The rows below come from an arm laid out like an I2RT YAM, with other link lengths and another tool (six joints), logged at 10 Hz.
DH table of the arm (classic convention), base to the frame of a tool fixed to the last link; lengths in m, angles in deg. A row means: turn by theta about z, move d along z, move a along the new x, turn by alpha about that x. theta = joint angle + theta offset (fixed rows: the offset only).
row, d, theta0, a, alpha
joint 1, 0.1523, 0.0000, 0.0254, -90.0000
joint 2, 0.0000, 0.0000, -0.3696, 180.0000
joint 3, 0.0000, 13.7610, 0.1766, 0.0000
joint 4, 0.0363, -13.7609, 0.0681, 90.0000
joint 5, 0.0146, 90.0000, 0.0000, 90.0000
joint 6, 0.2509, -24.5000, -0.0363, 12.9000
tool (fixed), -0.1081, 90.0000, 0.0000, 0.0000
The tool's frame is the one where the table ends.
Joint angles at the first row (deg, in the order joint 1, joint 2, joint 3, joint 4, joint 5, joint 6):
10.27 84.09 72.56 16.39 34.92 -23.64
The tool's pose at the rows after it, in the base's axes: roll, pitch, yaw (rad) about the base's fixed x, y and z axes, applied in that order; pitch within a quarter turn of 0, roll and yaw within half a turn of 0; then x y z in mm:
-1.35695 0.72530 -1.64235 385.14 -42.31 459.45
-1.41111 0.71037 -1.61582 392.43 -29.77 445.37
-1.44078 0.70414 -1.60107 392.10 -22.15 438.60
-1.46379 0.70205 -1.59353 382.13 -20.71 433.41
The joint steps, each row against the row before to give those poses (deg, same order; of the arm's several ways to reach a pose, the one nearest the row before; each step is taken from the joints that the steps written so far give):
-0.60 1.93 -2.07 -0.41 -3.44 0.91
0.76 1.18 -0.97 -0.13 -2.79 -0.37
0.73 0.04 -0.72 -0.53 -1.22 -0.13
0.08 -1.49 -1.81 -0.69 -1.21 0.03

